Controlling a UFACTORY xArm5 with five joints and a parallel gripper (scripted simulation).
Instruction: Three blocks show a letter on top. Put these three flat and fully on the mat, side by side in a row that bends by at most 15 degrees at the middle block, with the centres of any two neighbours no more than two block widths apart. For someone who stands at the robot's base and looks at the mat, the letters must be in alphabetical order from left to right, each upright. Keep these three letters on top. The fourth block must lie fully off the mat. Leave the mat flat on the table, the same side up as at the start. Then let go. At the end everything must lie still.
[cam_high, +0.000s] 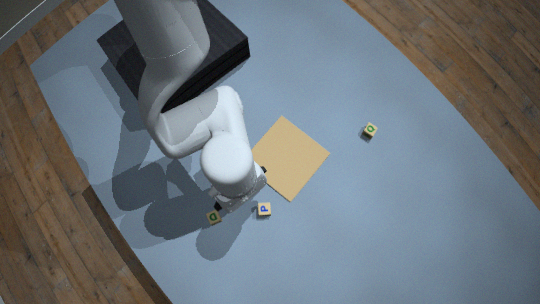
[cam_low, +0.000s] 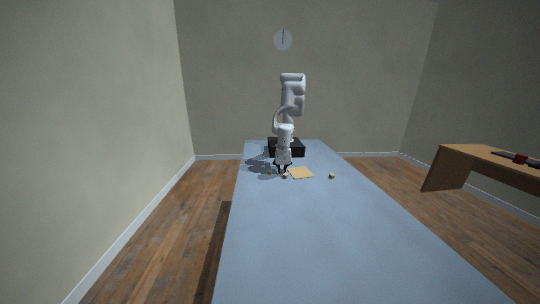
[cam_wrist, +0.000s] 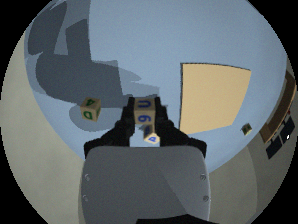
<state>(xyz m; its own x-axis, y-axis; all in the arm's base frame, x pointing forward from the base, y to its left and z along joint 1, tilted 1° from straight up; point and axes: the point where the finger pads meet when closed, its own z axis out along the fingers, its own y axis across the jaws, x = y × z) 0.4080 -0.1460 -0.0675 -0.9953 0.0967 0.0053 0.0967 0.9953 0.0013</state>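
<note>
Now: the block 1 cm behind my hand, 8 cm to the right of it and 1 cm below it. From my hand the other things lie so: tan mat (1 cm ahead, 12 cm to the left, 2 cm below).
</note>
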